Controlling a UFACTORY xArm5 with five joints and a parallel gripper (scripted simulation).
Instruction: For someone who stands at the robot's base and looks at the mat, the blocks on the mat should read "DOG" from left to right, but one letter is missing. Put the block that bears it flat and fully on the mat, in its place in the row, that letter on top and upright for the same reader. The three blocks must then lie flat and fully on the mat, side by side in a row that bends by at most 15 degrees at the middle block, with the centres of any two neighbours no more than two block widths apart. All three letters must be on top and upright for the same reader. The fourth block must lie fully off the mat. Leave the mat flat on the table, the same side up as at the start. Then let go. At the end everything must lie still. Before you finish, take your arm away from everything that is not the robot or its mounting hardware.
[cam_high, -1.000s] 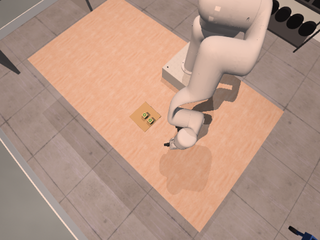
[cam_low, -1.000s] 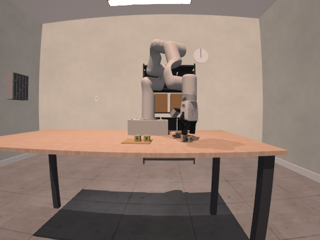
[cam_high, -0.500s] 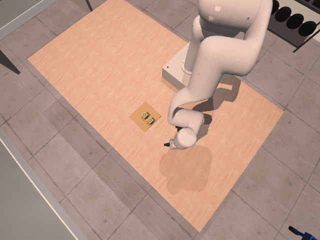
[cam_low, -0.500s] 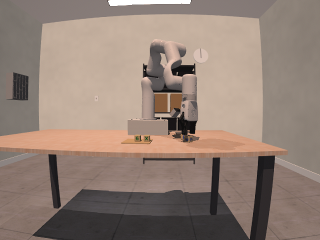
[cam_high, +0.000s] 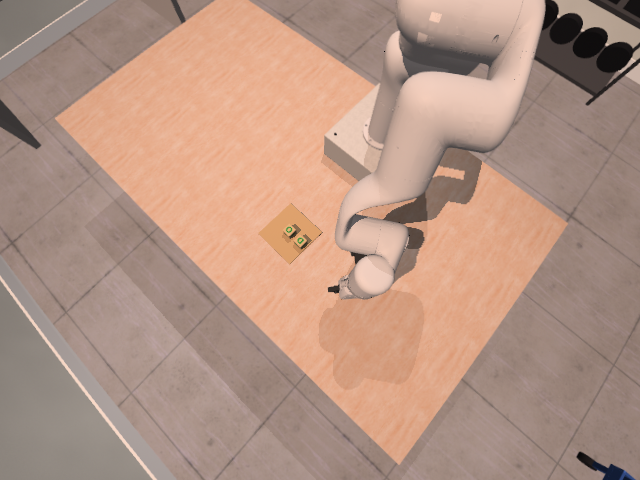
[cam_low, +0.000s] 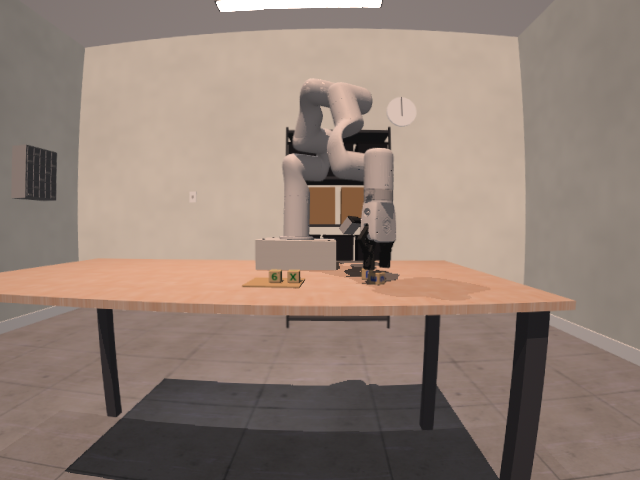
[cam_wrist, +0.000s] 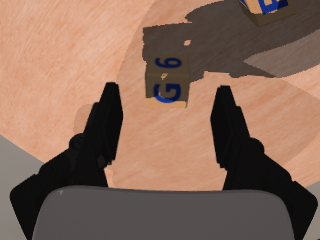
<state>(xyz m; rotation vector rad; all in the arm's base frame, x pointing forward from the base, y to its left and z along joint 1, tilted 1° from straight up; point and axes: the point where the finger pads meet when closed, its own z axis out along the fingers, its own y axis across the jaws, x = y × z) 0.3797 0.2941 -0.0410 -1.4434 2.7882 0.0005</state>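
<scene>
My gripper is now 4 cm above the blue-lettered block. From my hand the other things lie so: mat (3 cm ahead, 26 cm to the right, 5 cm below).
</scene>
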